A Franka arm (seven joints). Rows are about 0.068 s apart.
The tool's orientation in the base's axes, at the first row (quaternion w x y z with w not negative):
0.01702, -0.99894, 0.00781, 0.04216
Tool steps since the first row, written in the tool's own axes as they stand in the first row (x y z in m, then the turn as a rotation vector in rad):
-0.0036, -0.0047, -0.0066, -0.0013, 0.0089, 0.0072
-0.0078, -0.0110, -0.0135, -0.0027, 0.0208, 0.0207
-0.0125, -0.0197, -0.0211, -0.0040, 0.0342, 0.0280
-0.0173, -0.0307, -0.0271, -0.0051, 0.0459, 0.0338
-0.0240, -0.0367, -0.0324, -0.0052, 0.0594, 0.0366
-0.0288, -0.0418, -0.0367, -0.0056, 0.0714, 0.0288
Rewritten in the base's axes. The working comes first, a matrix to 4 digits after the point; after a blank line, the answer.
The tool's axes in the first row as the columns of a matrix, in the base's axes (used below as rounded here):
0.9963, -0.0170, -0.0840
-0.0142, -0.9993, 0.0347
-0.0845, -0.0333, -0.9959

-0.0030, 0.0045, 0.0070, -0.0021, -0.0086, -0.0074
-0.0065, 0.0106, 0.0145, -0.0048, -0.0200, -0.0211
-0.0103, 0.0191, 0.0227, -0.0069, -0.0331, -0.0287
-0.0144, 0.0300, 0.0295, -0.0087, -0.0446, -0.0348
-0.0206, 0.0359, 0.0355, -0.0093, -0.0580, -0.0380
-0.0249, 0.0409, 0.0404, -0.0092, -0.0703, -0.0306

